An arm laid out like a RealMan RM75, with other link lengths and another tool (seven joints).
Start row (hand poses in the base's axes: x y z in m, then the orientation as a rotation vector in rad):
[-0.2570 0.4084 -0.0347 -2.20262 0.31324 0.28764]
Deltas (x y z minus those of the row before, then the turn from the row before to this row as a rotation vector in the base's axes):
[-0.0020 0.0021 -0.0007 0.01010 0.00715 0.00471]
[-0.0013 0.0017 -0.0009 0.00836 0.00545 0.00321]
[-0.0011 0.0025 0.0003 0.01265 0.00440 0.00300]
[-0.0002 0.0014 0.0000 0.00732 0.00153 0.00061]
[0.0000 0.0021 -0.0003 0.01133 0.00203 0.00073]
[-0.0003 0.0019 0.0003 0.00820 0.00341 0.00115]
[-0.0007 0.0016 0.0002 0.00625 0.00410 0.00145]
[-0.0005 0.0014 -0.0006 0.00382 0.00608 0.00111]
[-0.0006 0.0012 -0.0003 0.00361 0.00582 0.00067]
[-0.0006 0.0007 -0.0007 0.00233 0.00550 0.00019]
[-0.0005 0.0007 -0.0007 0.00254 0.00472 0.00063]
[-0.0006 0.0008 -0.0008 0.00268 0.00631 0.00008]
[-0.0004 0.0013 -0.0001 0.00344 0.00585 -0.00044]
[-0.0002 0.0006 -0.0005 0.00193 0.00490 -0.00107]
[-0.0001 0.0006 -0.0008 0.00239 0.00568 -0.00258]
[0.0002 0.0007 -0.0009 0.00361 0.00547 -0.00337]
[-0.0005 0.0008 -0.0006 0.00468 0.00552 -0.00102]
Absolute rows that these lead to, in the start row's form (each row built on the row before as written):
[-0.2590 0.4105 -0.0354 -2.19310 0.30993 0.29913]
[-0.2603 0.4122 -0.0363 -2.18508 0.30768 0.30771]
[-0.2614 0.4147 -0.0360 -2.17288 0.30416 0.31537]
[-0.2616 0.4161 -0.0360 -2.16567 0.30277 0.31804]
[-0.2616 0.4182 -0.0363 -2.15449 0.30065 0.32166]
[-0.2619 0.4201 -0.0360 -2.14633 0.29956 0.32672]
[-0.2626 0.4217 -0.0358 -2.14007 0.29897 0.33252]
[-0.2631 0.4231 -0.0364 -2.13589 0.30042 0.34004]
[-0.2637 0.4243 -0.0367 -2.13183 0.30223 0.34700]
[-0.2643 0.4250 -0.0374 -2.12895 0.30466 0.35322]
[-0.2648 0.4257 -0.0381 -2.12604 0.30612 0.35887]
[-0.2654 0.4265 -0.0389 -2.12266 0.30904 0.36591]
[-0.2658 0.4278 -0.0390 -2.11846 0.31205 0.37221]
[-0.2660 0.4284 -0.0395 -2.11570 0.31554 0.37699]
[-0.2661 0.4290 -0.0403 -2.11203 0.32094 0.38175]
[-0.2659 0.4297 -0.0412 -2.10700 0.32673 0.38592]
[-0.2664 0.4305 -0.0418 -2.10146 0.32982 0.39161]

